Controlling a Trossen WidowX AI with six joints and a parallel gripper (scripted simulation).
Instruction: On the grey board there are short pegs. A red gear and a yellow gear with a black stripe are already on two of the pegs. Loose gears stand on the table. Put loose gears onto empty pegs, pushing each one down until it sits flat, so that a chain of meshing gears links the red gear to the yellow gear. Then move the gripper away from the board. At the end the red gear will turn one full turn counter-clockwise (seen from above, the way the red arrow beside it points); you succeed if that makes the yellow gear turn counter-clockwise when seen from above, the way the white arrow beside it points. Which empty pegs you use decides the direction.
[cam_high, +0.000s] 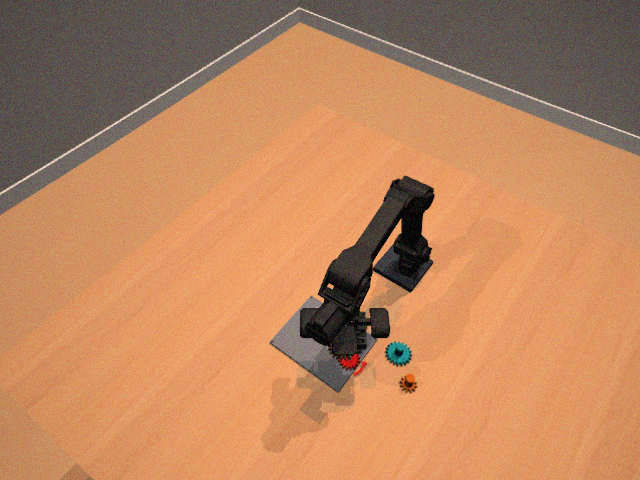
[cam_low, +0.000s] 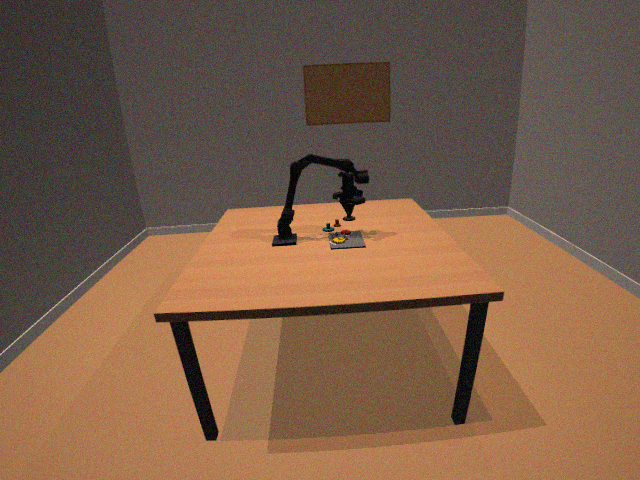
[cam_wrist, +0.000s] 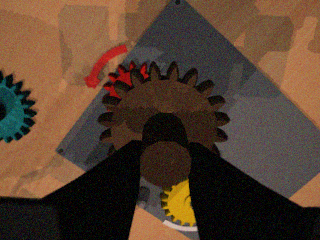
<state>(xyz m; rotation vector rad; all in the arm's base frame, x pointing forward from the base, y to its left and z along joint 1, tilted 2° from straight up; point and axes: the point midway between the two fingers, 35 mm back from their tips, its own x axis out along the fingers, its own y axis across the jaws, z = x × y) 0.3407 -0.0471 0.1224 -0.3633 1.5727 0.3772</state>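
The red gear lies 20 mm behind my gripper tip, 20 mm to the left of it and 100 mm below it. From my gripper tip the other things lie so: brown gear (10 mm below); red arrow (10 mm behind, 50 mm to the left, 110 mm below); yellow gear (80 mm behind, 80 mm to the right, 100 mm below).
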